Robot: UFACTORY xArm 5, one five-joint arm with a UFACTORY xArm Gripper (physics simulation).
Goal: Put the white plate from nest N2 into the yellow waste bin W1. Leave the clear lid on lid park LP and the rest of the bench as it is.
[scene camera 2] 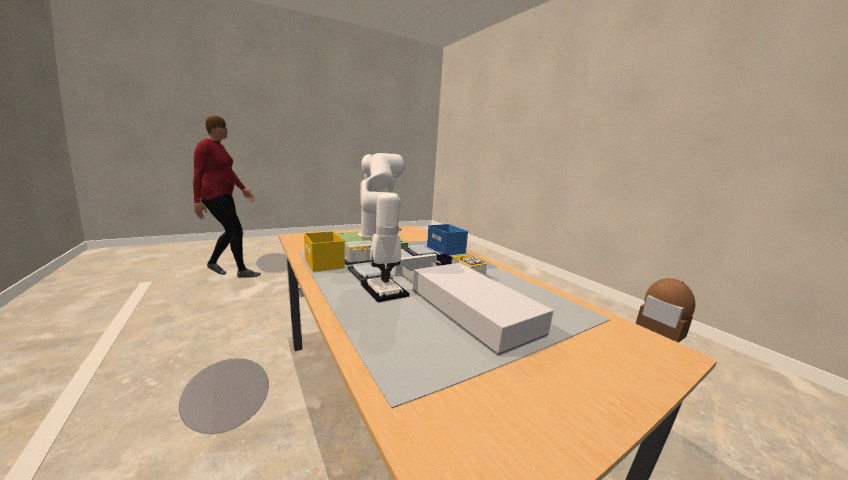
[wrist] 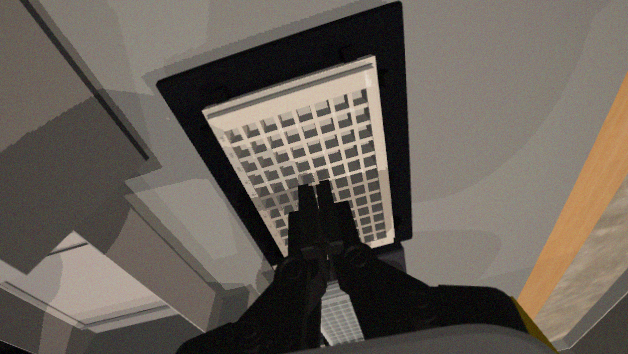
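Where they show: gripper, fingertip midpoint: (scene camera 2: 385,281) (wrist: 318,201); arm's base at its link origin: (scene camera 2: 369,235).
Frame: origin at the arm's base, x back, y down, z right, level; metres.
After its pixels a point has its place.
The white plate (scene camera 2: 385,287) @[x -0.687, y 0.004, z 0.196 m] (wrist: 310,145) @[x -0.684, y 0.013, z 0.188 m], a gridded well plate, sits flat in a black nest (wrist: 300,57) @[x -0.727, y 0.018, z 0.195 m]. No nest label is readable. My gripper (scene camera 2: 385,278) @[x -0.659, y -0.007, z 0.185 m] (wrist: 318,201) @[x -0.659, y -0.007, z 0.185 m] is shut and empty, its fingertips together over the plate's grid, toward the plate's near end in the wrist view; whether they touch it I cannot tell. A clear, gridded piece (wrist: 342,317) @[x -0.497, y 0.004, z 0.170 m] shows between the finger linkages, behind the plate's nest; whether it is the lid on LP I cannot tell. The yellow waste bin (scene camera 2: 325,254) @[x -0.388, y -0.040, z 0.334 m] stands at the back left of the mat.
A long pale box (scene camera 2: 476,297) @[x -0.973, y -0.054, z 0.031 m] lies right of the nest. A blue bin (scene camera 2: 447,239) @[x -0.384, y -0.056, z -0.265 m] stands at the back right, with a yellow-topped box (scene camera 2: 470,261) @[x -0.682, y -0.047, z -0.177 m] before it. A person in red (scene camera 2: 214,172) is on the floor behind the table's left side.
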